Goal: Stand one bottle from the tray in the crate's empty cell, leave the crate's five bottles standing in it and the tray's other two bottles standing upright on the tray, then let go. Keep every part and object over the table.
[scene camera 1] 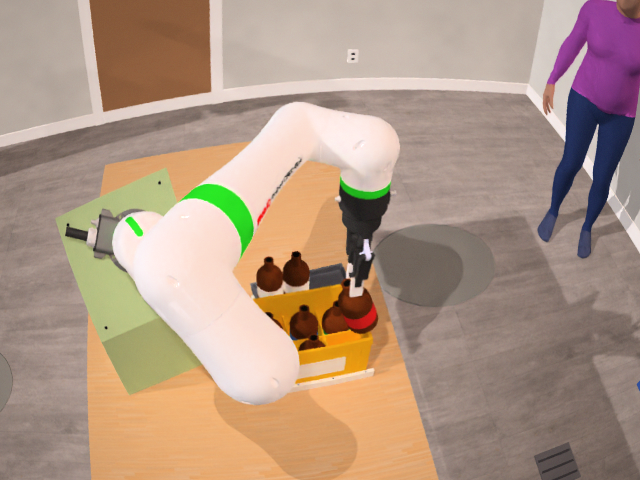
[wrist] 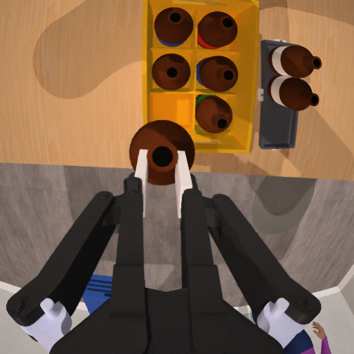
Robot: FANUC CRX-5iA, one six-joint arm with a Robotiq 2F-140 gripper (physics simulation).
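My gripper is shut on the neck of a brown bottle with a red label. The bottle hangs slightly tilted above the right end of the yellow crate in the scene view. In the wrist view it hangs near the crate's empty cell and covers part of the crate's corner. Five brown bottles stand in the crate's other cells. Two brown bottles with white labels stand upright on the dark tray behind the crate.
The crate and tray are on the wooden table, close to its right edge in the scene view. The arm's green base block is at the left. The arm covers the crate's left part. A person stands beyond the table.
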